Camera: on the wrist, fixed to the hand. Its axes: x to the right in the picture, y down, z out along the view.
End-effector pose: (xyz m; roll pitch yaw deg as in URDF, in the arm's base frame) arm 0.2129 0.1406 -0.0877 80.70 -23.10 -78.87
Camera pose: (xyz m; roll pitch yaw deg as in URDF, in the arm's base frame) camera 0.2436 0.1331 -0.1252 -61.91 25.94 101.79
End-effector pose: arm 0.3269 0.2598 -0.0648 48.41 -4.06 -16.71
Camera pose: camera 0.3287 0.2624 -0.1137 -29.72 6.14 165.32
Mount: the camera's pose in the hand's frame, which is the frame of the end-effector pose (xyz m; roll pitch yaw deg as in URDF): -0.0025 -0.0345 -0.0347 18.51 -0.13 -177.10
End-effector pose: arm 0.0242 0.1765 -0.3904 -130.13 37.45 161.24
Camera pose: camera -0.0006 0.1895 -0.3502 150.23 -39.56 -21.31
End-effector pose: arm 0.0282 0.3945 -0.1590 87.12 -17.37 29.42
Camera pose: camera 0.0194 0.4273 -0.1943 -68.51 20.26 -150.29
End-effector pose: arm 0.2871 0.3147 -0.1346 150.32 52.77 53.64
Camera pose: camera 0.2544 0.3498 -0.1247 -128.72 -51.15 -130.28
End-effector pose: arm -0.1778 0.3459 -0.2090 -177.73 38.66 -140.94
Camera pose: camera -0.1729 0.3072 -0.1793 -161.44 -38.59 35.35
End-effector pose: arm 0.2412 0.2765 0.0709 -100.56 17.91 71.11
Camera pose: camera 0.2707 0.2770 0.1100 119.31 -20.74 -109.59
